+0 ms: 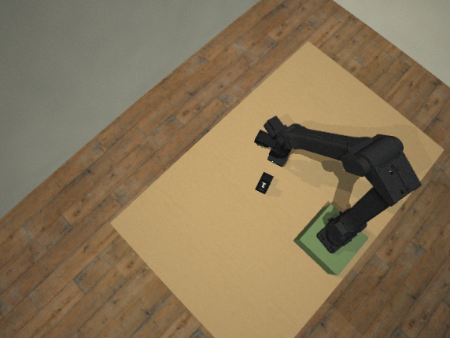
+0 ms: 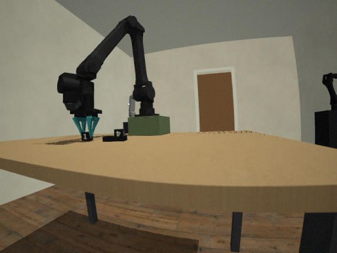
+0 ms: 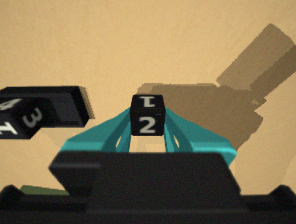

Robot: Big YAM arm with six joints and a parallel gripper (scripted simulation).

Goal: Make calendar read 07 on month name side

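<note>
Now: hand 10 mm above the digit cube. From my hand the other things lie so: black calendar tray (50 mm behind, 100 mm to the left, 20 mm below).
</note>
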